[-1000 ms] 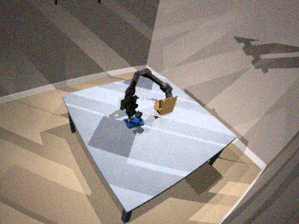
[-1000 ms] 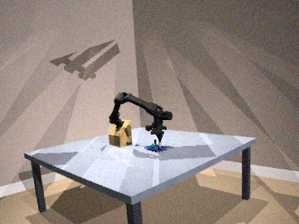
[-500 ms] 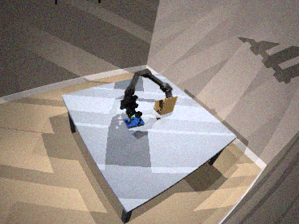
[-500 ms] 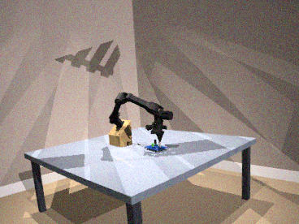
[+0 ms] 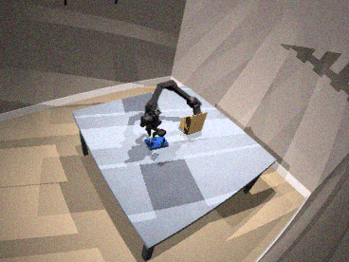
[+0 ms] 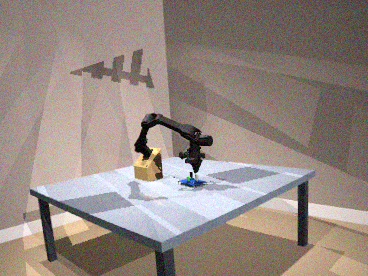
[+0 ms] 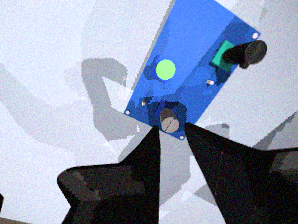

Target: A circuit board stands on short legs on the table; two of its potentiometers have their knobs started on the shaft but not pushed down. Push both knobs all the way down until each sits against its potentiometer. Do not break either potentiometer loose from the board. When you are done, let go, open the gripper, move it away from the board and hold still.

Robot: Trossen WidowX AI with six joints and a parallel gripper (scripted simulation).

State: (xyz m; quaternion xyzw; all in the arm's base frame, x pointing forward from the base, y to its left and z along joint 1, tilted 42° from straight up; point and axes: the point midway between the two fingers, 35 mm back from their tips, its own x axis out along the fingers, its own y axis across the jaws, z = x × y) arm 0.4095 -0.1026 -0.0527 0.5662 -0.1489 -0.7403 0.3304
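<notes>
Now: the knob 80 mm behind my gripper tip, 50 mm to the left of it and 20 mm below it.
</notes>
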